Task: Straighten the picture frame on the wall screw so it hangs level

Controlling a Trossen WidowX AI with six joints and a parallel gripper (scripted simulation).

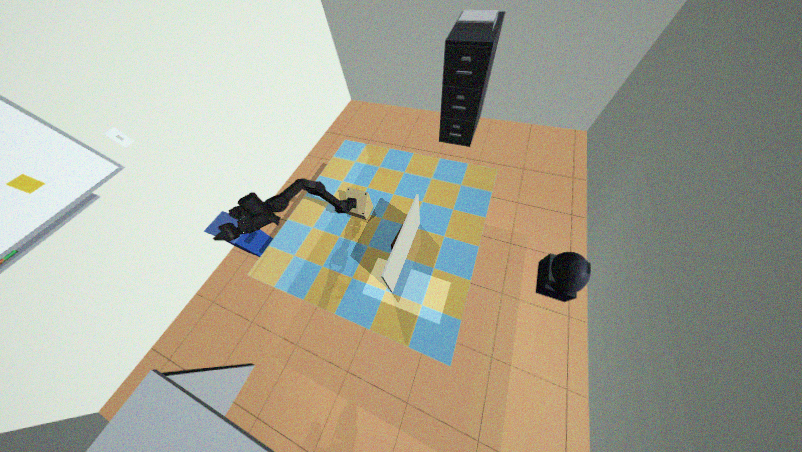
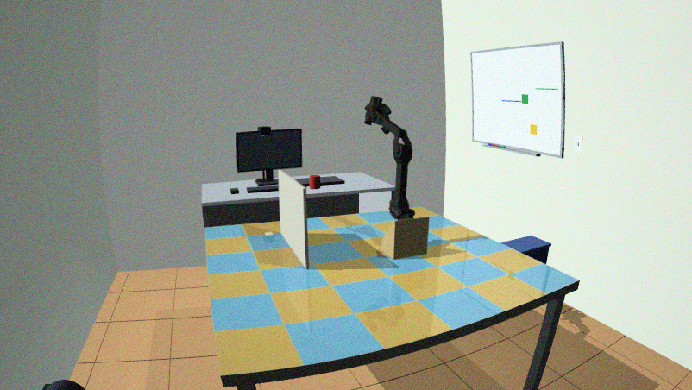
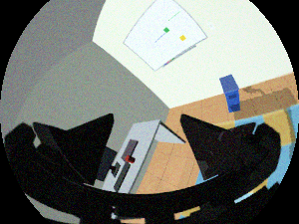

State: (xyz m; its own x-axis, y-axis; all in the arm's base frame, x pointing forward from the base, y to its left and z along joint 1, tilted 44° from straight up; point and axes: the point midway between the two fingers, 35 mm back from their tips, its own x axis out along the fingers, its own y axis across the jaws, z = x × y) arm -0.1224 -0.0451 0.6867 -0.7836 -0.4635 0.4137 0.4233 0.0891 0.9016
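My gripper tip is now 61 cm short of the picture frame, 31 cm to the right of it and 38 cm above it. From my gripper tip the other things lie so: wall panel 62 cm ahead, 30 cm to the left, 38 cm below.
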